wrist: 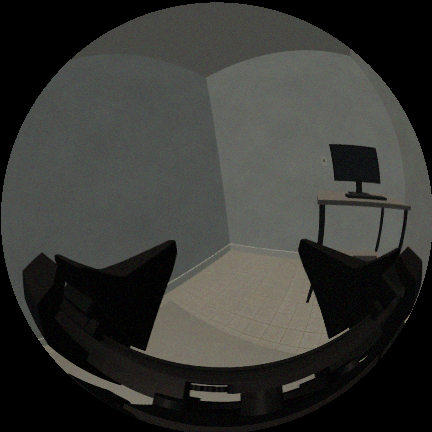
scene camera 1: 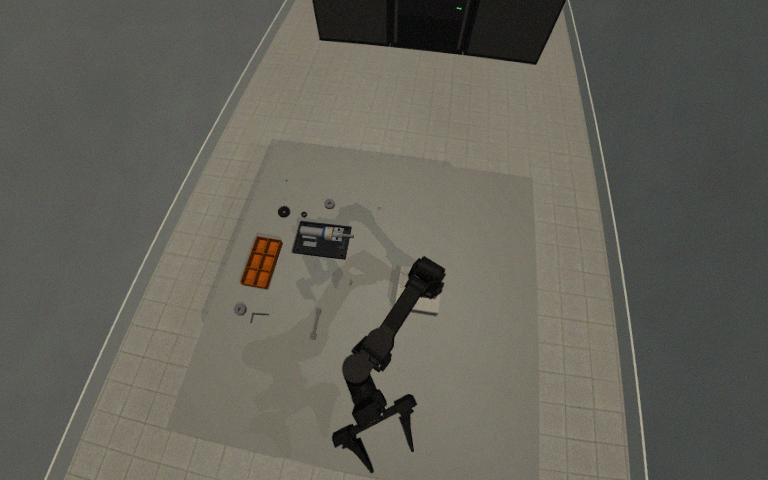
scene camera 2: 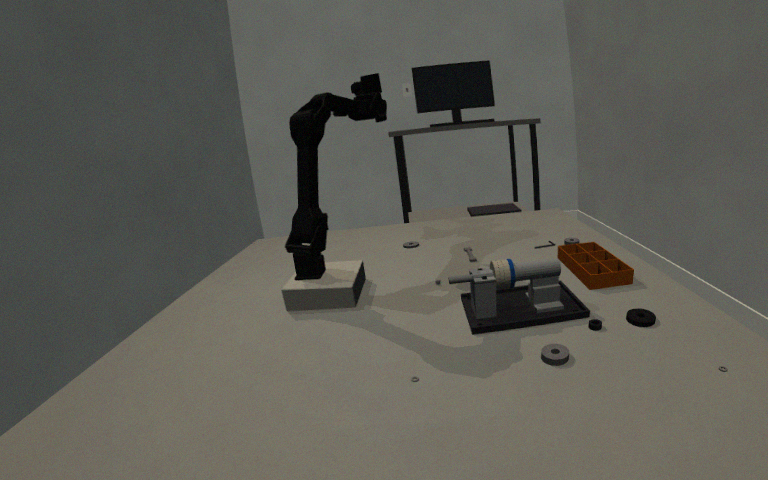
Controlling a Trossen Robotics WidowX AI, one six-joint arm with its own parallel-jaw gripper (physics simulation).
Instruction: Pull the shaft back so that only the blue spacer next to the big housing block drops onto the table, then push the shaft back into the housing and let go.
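Pixels of known places: gripper, between the fingertips: (wrist: 240, 246) (scene camera 1: 392, 462); arm's base, origin of its link: (scene camera 2: 310, 274).
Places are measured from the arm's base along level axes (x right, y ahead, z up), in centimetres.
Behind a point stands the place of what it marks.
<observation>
The big grey housing (scene camera 1: 310, 231) (scene camera 2: 538, 269) lies on the black base plate (scene camera 1: 320, 254) (scene camera 2: 526, 324). The blue spacer (scene camera 1: 323, 232) {y 44.1, x 15.8, z 4.9 cm} (scene camera 2: 511, 272) {y 43.9, x 19.2, z 3.5 cm} sits upright against the housing's end. Cream spacers (scene camera 1: 328, 233) {y 42.0, x 15.6, z 4.8 cm} (scene camera 2: 500, 274) {y 41.7, x 19.2, z 3.4 cm} stand beside it, between it and the grey bracket (scene camera 1: 339, 234) (scene camera 2: 483, 297). The thin shaft end (scene camera 1: 350, 236) {y 33.4, x 16.5, z 2.9 cm} (scene camera 2: 459, 279) {y 34.1, x 17.5, z 2.6 cm} sticks out of the bracket. My gripper (scene camera 1: 392, 460) {y 8.0, x -49.1, z 41.7 cm} (wrist: 240, 246) {y 8.0, x -49.1, z 41.7 cm} is open and empty, high up and far from the assembly, facing the room's wall. Its fingers are hidden in the second scene view.
An orange divided tray (scene camera 1: 246, 283) {y 73.5, x -7.1, z -5.4 cm} (scene camera 2: 611, 280) {y 68.8, x 12.9, z -4.0 cm} stands beside the base plate. A black ring (scene camera 1: 279, 211) {y 69.2, x 27.4, z -4.7 cm} (scene camera 2: 641, 323) {y 65.9, x 30.0, z -4.9 cm}, grey ring (scene camera 1: 326, 204) {y 48.7, x 33.8, z -4.4 cm} (scene camera 2: 555, 360) {y 46.7, x 36.7, z -4.6 cm}, wrench (scene camera 1: 315, 325) {y 41.1, x -19.1, z -5.2 cm} (scene camera 2: 469, 254) {y 40.8, x -18.0, z -5.2 cm} and hex key (scene camera 1: 259, 314) {y 64.1, x -18.5, z -5.3 cm} (scene camera 2: 544, 246) {y 63.5, x -18.1, z -5.4 cm} lie around it. A desk with a monitor (scene camera 2: 453, 87) (wrist: 355, 164) stands beyond.
</observation>
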